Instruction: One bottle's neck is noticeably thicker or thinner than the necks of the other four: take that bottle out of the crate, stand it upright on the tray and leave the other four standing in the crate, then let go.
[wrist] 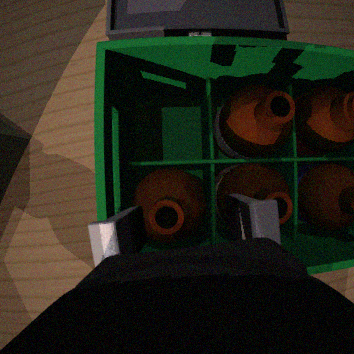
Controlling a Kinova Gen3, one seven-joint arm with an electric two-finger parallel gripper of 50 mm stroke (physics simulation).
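Frame: origin at the arm's base, x right, y ahead, z up, level; millimetres.
Where they show: gripper, fingertip midpoint: [185, 218].
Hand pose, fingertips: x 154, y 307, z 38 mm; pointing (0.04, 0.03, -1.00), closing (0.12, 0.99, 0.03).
After its pixels a point has its place.
A green crate [100, 135] {x 87, y 263, z 10 mm} with dividers holds several brown bottles. One bottle [166, 217] {x 156, y 293, z -2 mm} stands in the near-left compartment, another [247, 177] {x 147, y 369, z -45 mm} in the near-middle one, partly behind the right finger. A third bottle [325, 195] {x 185, y 443, z -44 mm} is near right, its neck partly cut off by the view's edge. Two more bottles [257, 120] {x 101, y 388, z -31 mm} [322, 117] {x 111, y 460, z -43 mm} stand in the far row, middle and right. The far-left compartment has no bottle. My gripper [185, 218] {x 154, y 307, z 38 mm} is open above the near row, its fingers on either side of the near-left bottle's neck in this view. The necks look similar; I cannot tell which differs.
A dark grey tray [225, 15] {x -72, y 434, z -160 mm} lies just beyond the crate's far wall, partly cut off at the top edge. The wooden table [55, 190] {x 110, y 142, z -165 mm} shows at the left, with shadows across it. A dark shape shows at the left edge. The crate runs past the right edge.
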